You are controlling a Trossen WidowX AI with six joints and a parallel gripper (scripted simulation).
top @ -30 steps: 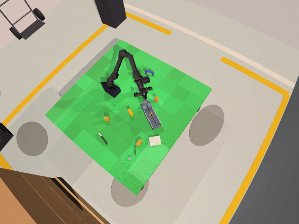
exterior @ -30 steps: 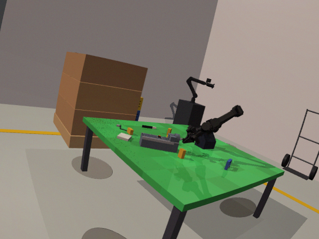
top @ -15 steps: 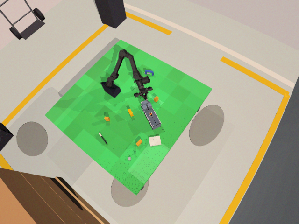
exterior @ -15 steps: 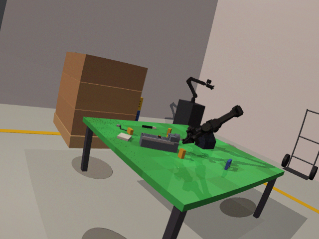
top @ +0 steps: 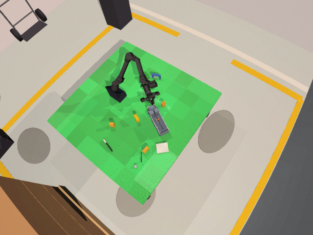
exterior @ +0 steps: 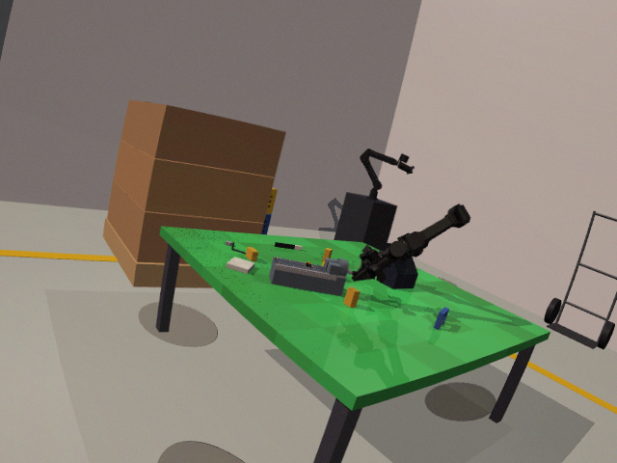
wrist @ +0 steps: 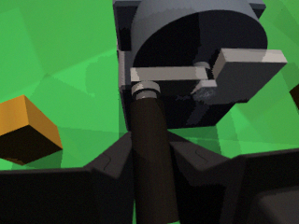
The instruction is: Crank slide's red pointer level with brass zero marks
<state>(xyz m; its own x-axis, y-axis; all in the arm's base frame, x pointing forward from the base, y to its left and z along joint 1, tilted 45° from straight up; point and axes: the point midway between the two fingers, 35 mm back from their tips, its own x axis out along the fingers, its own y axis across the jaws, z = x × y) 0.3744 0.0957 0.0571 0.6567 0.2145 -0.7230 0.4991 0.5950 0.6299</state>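
My gripper tip is 130 mm short of the red pointer, 110 mm to the left of it and 20 mm below it. Also, from my gripper tip: dark handle (20 mm behind, 10 mm to the left, 20 mm above); blue bracket (190 mm behind, 310 mm to the left, 30 mm below); white pad (290 mm ahead, 290 mm to the right, 50 mm below).
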